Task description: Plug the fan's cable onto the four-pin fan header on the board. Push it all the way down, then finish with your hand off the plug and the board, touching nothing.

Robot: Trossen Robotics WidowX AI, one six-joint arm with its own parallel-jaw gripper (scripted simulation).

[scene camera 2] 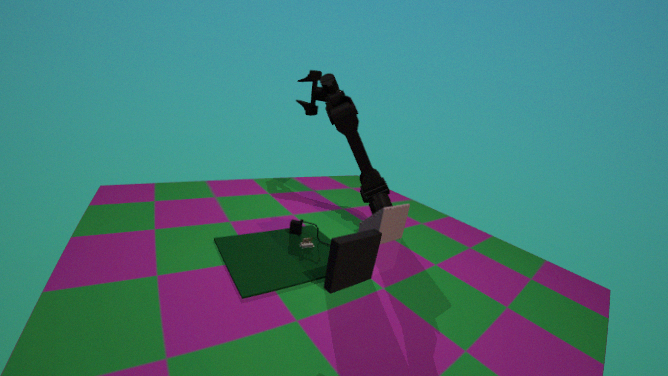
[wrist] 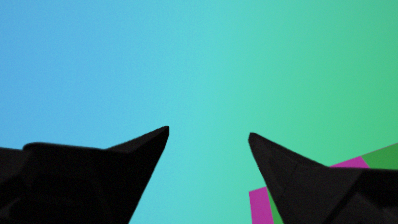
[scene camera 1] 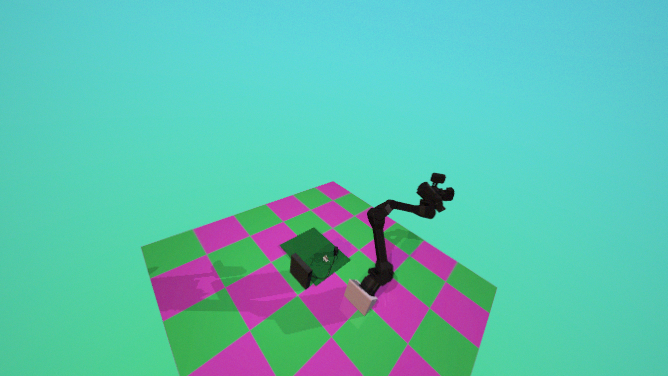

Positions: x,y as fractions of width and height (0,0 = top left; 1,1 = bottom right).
Scene:
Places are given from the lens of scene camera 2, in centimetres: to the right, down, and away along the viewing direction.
black fan (scene camera 2: 0.53,0.69): 4, 14, 53
dark green board (scene camera 2: 0.39,0.70): -17, 17, 58
The marked spots on the black fan and the dark green board are 22 cm apart.

